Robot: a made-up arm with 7 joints. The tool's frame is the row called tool.
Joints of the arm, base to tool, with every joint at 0 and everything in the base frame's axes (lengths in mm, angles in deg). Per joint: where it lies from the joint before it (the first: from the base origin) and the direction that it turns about. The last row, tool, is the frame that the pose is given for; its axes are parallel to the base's.
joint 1: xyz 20 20 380 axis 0 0 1
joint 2: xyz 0 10 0 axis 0 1 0
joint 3: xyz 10 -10 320 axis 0 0 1
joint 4: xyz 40 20 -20 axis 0 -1 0
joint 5: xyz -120 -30 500 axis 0 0 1
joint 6: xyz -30 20 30 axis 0 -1 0
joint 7: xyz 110 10 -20 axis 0 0 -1
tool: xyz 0 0 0
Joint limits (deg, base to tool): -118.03..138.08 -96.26..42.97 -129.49..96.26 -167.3..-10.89 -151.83..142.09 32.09..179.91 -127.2..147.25
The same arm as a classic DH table. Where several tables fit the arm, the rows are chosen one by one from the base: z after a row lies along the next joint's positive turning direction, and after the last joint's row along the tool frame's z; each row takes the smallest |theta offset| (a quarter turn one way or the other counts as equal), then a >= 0, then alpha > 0; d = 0 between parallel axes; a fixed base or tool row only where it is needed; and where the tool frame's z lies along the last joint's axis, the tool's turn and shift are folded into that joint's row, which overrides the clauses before.
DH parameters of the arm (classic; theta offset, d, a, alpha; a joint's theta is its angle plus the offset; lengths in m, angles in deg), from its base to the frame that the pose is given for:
base (fixed): 45 0 0.0283 0
joint 1: -45 0.38 0 -90
joint 2: 0 0 0.01 90
joint 3: 0 0.3 0.04 90
joint 4: 0 0.01 -0.12 -90
joint 5: 0 0.53 -0.03 90
joint 6: 0 -0.03 0.11 90
joint 7: 0 0.02 0 180
Joint limits (deg, base to tool): -118.03..138.08 -96.26..42.97 -129.49..96.26 -167.3..-10.89 -151.83..142.09 32.09..179.91 -127.2..147.25

